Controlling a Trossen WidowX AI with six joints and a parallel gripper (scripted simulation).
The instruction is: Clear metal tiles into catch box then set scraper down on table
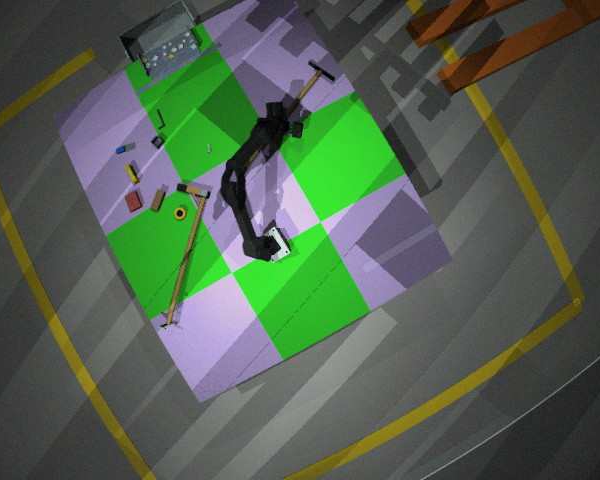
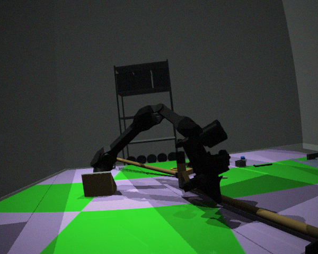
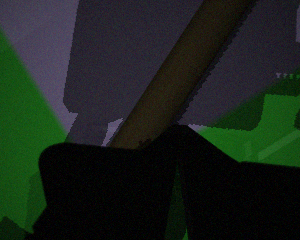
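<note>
The long scraper lies 2 cm ahead of my gripper tip, 1 cm to the right of it and 5 cm above it. The rest, counted from my gripper tip: wooden block: 6 cm ahead, 62 cm to the left; then yellow ring: 5 cm behind, 57 cm to the left; then hex key: 35 cm ahead, 42 cm to the left, 1 cm below.
</note>
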